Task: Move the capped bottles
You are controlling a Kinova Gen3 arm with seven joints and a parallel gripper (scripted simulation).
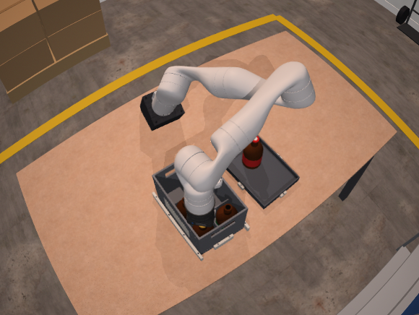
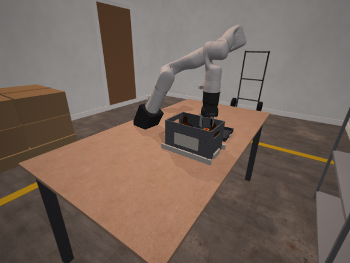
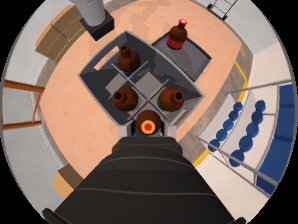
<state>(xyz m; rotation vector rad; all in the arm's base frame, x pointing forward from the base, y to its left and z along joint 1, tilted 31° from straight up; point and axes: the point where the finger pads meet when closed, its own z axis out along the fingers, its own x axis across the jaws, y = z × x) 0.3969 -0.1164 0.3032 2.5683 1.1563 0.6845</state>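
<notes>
Now: the dark grey crate 11 cm below my hand, 9 cm behind it and 4 cm to the left of it. From my hand the other things lie so: dark tray: 32 cm to the left, 18 cm below, 11 cm behind; then bottle: 32 cm to the left, 17 cm behind, 11 cm below.
</notes>
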